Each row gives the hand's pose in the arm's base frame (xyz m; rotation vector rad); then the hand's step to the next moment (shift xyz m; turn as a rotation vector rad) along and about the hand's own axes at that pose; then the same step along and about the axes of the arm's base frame.
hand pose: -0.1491 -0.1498 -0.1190 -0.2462 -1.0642 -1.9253
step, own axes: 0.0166 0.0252 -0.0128 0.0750 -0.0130 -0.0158
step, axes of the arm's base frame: 0.0130 -0.0256 0.0158 -0.0500 -0.0548 0.0233
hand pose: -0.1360 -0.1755 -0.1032 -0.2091 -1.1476 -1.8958
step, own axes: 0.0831 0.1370 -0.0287 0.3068 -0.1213 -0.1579
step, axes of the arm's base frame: 0.0618 -0.0969 0.1153 -0.2297 -0.2846 0.0001
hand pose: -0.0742 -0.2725 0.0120 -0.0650 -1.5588 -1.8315
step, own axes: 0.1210 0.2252 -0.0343 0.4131 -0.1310 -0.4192
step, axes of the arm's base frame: 0.0460 -0.0905 0.2371 -0.2094 -0.5647 -0.0280
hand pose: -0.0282 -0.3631 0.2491 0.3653 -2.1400 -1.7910
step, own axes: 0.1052 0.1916 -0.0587 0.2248 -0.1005 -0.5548
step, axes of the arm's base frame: -0.0700 -0.0603 0.2066 0.0181 -0.6067 0.0078
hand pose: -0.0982 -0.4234 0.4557 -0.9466 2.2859 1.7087
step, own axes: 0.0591 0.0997 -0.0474 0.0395 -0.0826 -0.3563
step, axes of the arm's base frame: -0.0900 -0.0505 0.0709 0.1048 -0.3505 0.0383
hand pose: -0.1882 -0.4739 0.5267 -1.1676 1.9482 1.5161
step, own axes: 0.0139 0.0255 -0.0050 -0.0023 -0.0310 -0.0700
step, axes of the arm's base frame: -0.0276 -0.0082 0.0064 0.0382 -0.0661 0.0063
